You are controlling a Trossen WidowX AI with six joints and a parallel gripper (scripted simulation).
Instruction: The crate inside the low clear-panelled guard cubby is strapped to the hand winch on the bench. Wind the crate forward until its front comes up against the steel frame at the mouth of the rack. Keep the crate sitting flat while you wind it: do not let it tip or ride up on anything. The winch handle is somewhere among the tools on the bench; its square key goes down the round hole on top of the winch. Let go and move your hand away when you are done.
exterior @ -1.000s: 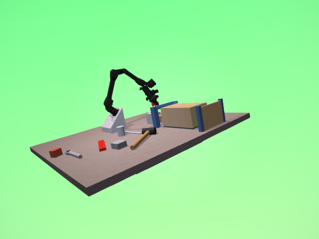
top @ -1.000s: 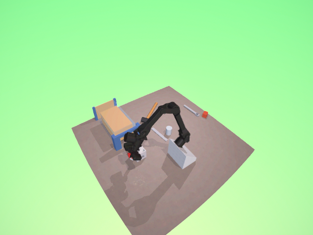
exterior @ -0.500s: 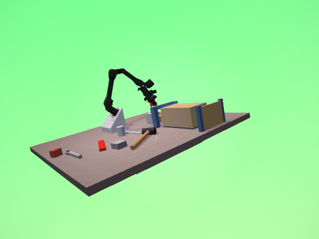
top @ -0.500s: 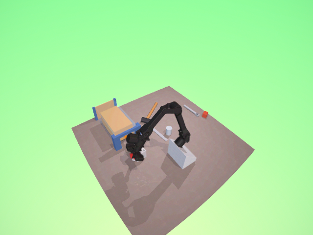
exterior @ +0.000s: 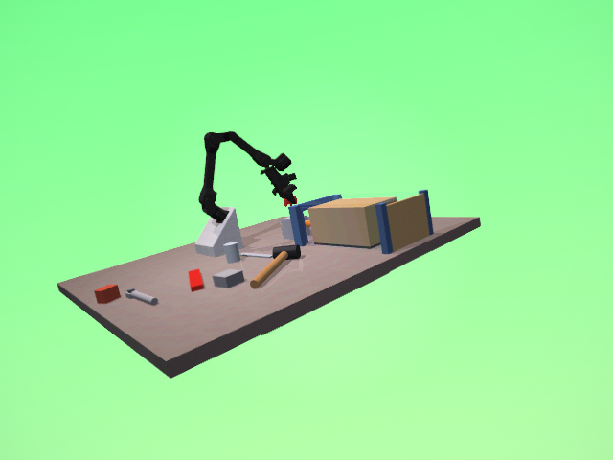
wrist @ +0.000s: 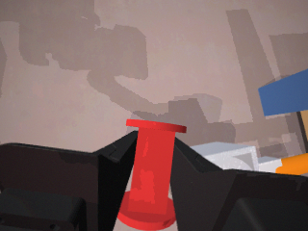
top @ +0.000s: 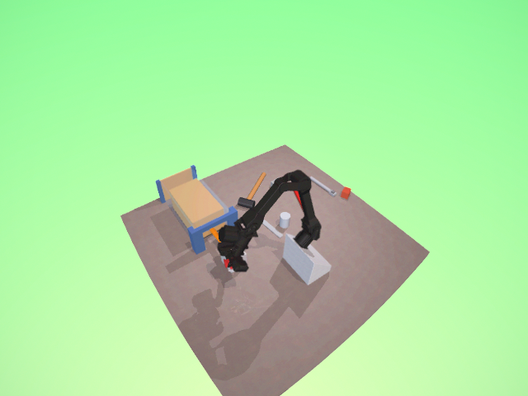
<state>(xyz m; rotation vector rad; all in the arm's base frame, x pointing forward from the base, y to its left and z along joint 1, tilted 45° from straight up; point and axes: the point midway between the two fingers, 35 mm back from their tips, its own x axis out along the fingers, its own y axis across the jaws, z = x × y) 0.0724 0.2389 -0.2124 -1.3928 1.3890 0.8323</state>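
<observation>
Right now the winch handle is 3 cm ahead of my gripper tip, 4 cm to the right of it and 3 cm below it. From my gripper tip the other things lie so: flat steel bar (20 cm ahead, 35 cm to the right, 13 cm below); white winch (7 cm ahead, 8 cm to the right, 10 cm below); red grip (2 cm to the right).
</observation>
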